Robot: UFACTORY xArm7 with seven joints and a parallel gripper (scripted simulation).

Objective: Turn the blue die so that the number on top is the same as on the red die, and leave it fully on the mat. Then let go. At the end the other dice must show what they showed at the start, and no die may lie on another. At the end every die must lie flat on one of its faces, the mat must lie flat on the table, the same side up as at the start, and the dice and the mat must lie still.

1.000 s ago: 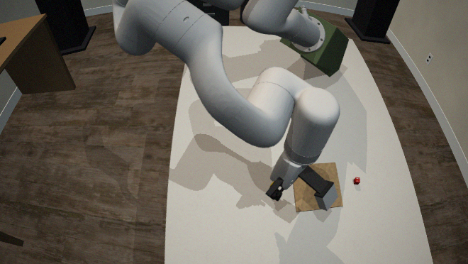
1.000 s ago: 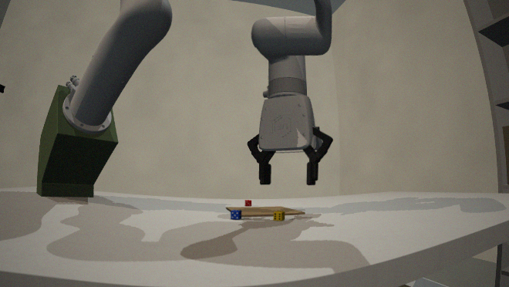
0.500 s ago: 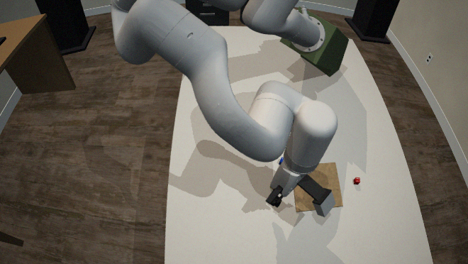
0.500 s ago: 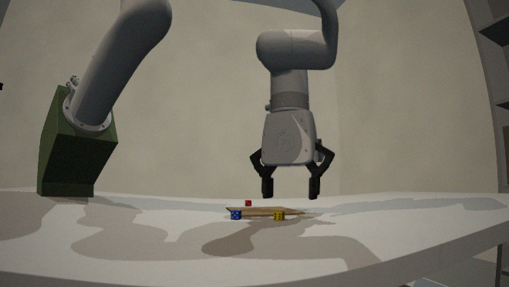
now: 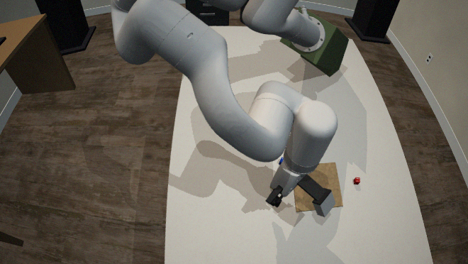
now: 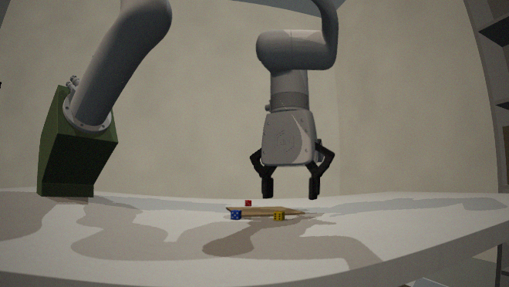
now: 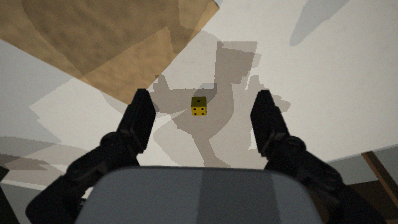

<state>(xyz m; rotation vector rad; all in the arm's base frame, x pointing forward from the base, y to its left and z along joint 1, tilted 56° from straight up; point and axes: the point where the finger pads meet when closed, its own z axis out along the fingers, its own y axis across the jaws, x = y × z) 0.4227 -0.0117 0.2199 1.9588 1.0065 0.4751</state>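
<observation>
The yellow die is 30 mm behind my hand, 20 mm to the right of it and 40 mm below it. Round my hand: mat 10 mm behind, 100 mm to the left, 40 mm below; then blue die 100 mm behind, 20 mm to the left, 40 mm below; then red die 230 mm to the left, 40 mm below.
</observation>
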